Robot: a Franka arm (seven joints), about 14 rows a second.
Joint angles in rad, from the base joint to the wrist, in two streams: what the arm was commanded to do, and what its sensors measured. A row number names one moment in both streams.
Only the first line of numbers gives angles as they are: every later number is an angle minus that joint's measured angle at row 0.
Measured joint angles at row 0:
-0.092, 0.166, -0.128, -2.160, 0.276, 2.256, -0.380
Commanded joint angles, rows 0 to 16:
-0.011, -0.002, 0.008, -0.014, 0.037, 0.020, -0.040
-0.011, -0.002, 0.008, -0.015, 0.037, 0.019, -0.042
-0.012, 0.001, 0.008, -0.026, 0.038, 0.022, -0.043
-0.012, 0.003, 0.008, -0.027, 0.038, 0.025, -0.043
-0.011, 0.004, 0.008, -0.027, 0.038, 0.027, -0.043
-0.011, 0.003, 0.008, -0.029, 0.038, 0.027, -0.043
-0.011, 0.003, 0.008, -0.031, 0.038, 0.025, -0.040
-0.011, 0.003, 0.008, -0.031, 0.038, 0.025, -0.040
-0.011, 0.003, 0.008, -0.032, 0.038, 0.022, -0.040
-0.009, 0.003, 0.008, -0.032, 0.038, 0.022, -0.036
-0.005, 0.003, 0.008, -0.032, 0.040, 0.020, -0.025
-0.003, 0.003, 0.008, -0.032, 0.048, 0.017, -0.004
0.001, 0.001, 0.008, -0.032, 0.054, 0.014, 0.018
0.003, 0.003, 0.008, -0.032, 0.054, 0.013, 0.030
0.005, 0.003, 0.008, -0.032, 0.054, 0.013, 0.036
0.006, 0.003, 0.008, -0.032, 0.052, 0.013, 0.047
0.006, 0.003, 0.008, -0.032, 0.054, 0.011, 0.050
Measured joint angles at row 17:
0.003, 0.002, -0.001, -0.017, 0.023, 0.003, 0.030
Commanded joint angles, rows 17 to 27:
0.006, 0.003, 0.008, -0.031, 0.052, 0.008, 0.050
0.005, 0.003, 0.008, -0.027, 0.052, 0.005, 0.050
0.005, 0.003, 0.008, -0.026, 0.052, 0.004, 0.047
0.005, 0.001, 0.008, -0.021, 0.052, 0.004, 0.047
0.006, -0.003, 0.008, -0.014, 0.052, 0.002, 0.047
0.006, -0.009, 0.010, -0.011, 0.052, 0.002, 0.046
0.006, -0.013, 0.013, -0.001, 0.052, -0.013, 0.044
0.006, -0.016, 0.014, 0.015, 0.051, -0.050, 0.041
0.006, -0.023, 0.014, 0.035, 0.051, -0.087, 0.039
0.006, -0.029, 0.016, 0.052, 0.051, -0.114, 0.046
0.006, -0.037, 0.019, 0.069, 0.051, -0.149, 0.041
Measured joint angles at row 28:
0.008, -0.011, 0.014, 0.037, 0.024, -0.083, 0.038
